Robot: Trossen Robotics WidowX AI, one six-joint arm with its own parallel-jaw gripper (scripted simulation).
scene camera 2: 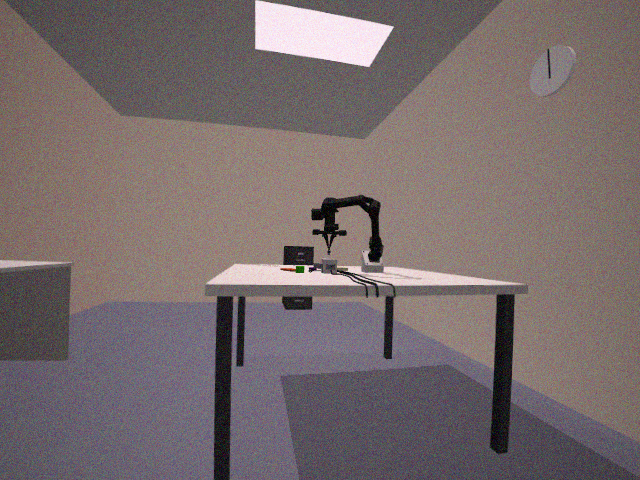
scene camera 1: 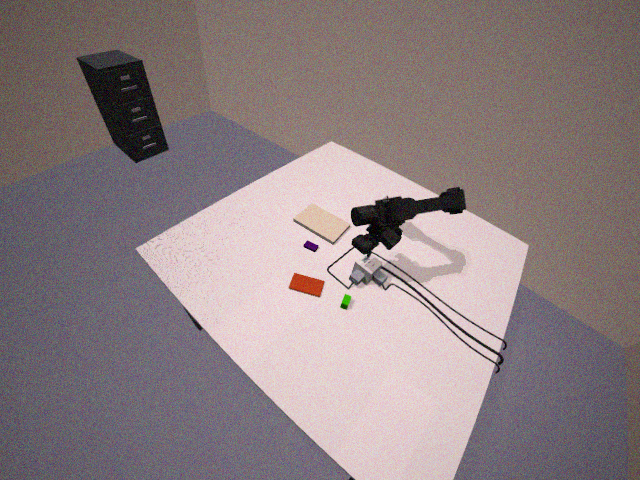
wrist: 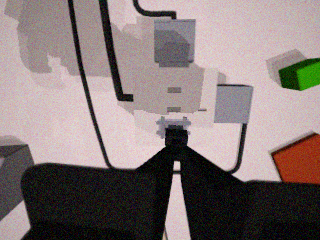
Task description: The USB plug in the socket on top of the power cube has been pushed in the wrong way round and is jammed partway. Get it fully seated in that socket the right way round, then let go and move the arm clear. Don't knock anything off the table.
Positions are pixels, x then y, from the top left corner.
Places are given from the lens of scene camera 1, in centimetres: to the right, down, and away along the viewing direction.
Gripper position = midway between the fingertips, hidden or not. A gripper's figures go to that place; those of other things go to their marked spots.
gripper (scene camera 1: pixel 370 250): 18, 4, 94
beige slab (scene camera 1: pixel 329 227): 4, -6, 116
light grey power cube (scene camera 1: pixel 373 265): 20, 10, 97
The marked spots on the light grey power cube and the beige slab are 28 cm apart.
